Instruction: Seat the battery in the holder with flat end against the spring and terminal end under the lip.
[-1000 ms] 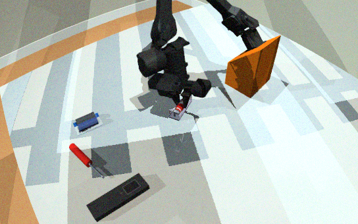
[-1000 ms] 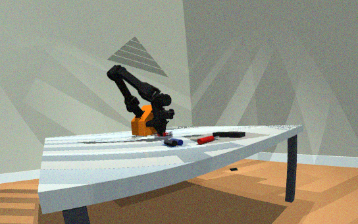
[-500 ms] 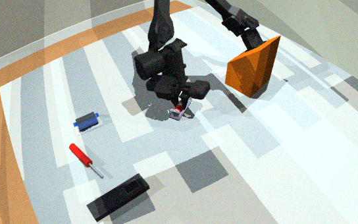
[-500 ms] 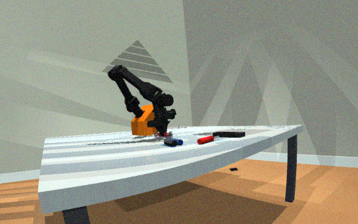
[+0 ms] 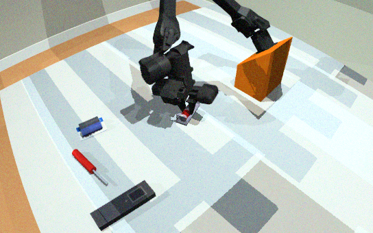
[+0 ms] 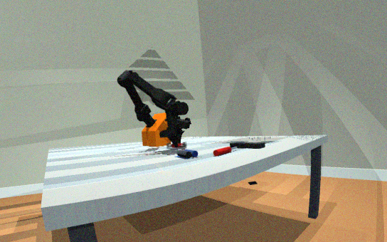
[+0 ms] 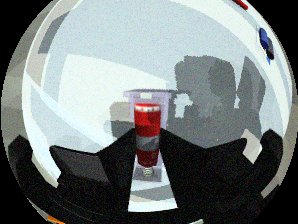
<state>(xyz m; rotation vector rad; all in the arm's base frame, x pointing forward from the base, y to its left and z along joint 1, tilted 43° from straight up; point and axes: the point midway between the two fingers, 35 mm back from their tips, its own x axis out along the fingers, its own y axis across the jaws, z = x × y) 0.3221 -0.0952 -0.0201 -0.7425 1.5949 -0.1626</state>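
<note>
Now: gripper tip 10 mm below the battery. Also, from my gripper tip: dark remote: 320 mm ahead, 120 mm to the left, 10 mm above; then red-handled screwdriver: 330 mm ahead, 20 mm to the right.
</note>
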